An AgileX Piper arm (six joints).
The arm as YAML. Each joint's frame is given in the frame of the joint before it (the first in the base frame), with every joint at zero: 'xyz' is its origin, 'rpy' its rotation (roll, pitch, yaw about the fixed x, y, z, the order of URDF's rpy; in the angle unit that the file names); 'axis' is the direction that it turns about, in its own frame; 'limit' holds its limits. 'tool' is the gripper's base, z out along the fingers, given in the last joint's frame.
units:
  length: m
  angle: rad
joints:
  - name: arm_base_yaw
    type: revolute
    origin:
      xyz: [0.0, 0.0, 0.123]
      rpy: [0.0, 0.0, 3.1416]
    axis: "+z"
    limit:
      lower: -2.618
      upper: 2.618
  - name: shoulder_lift
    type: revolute
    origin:
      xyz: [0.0, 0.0, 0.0]
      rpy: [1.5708, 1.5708, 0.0]
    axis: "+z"
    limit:
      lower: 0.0
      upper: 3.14
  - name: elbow
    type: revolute
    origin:
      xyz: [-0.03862, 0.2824, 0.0]
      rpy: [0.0, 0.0, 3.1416]
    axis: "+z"
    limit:
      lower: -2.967
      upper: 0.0
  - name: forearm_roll
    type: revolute
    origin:
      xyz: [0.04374, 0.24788, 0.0]
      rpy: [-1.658, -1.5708, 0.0]
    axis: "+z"
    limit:
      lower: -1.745
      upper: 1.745
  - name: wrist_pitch
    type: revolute
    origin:
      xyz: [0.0, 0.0, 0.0]
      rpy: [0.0, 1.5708, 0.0]
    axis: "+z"
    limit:
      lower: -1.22
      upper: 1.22
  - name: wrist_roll
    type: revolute
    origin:
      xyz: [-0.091, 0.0, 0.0]
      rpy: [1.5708, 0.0, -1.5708]
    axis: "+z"
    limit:
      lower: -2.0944
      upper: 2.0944
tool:
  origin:
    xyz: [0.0, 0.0, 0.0]
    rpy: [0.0, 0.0, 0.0]
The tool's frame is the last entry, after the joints.
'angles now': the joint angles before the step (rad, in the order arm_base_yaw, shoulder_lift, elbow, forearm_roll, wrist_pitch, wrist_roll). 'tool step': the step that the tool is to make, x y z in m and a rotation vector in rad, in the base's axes. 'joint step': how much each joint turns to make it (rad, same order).
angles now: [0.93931 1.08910 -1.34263 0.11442 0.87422 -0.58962]
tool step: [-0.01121 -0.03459 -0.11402 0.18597 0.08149 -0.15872]
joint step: [-0.06210 -0.24360 0.62202 0.10663 -0.48730 0.07212]
